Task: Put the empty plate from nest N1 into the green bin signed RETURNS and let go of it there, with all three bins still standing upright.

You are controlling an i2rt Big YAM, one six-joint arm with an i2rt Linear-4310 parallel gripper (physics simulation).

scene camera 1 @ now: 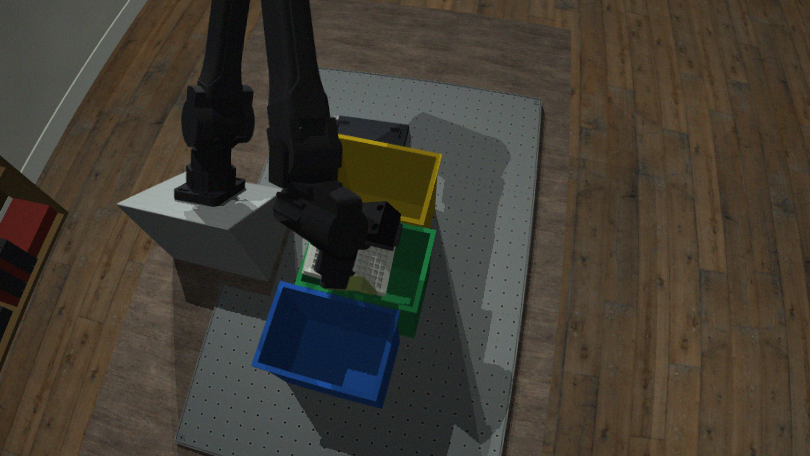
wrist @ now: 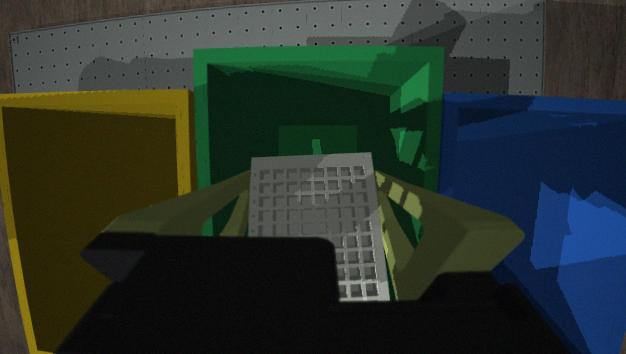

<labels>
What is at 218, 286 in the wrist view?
My gripper.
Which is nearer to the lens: the blue bin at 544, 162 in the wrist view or the green bin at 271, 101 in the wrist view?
The green bin.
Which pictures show the yellow bin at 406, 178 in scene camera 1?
Scene camera 1 and the wrist view: all of them.
</labels>
